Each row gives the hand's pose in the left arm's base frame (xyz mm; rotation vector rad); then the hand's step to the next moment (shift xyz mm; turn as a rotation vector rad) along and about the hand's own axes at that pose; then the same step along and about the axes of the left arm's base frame.
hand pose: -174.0 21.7 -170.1 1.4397 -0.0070 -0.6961
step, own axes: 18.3 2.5 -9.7 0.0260 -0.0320 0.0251
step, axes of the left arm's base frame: 19.8 0.6 -6.7 -0.0031 -0.0330 -0.0350
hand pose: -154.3 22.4 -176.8 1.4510 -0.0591 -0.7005
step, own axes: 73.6 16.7 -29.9 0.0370 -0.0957 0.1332
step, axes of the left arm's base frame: 79.0 -8.8 -16.6 -0.0677 -0.1311 -0.0807
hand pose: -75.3 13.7 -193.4 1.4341 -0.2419 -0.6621
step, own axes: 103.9 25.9 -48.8 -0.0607 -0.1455 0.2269
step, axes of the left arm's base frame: 116.3 -17.0 -6.3 -0.2095 -0.1548 -0.0921
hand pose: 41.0 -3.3 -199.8 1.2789 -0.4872 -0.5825
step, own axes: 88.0 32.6 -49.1 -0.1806 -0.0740 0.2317
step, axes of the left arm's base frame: 102.5 -14.8 22.3 -0.2944 -0.0676 -0.0234
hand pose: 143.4 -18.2 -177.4 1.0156 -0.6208 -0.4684
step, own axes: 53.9 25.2 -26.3 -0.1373 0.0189 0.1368
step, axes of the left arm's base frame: 59.3 -5.6 26.2 -0.1916 0.0077 0.0338
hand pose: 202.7 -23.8 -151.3 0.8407 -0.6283 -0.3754
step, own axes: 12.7 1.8 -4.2 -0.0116 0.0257 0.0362
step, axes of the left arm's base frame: 12.5 -3.4 3.9 -0.0306 0.0015 0.0342
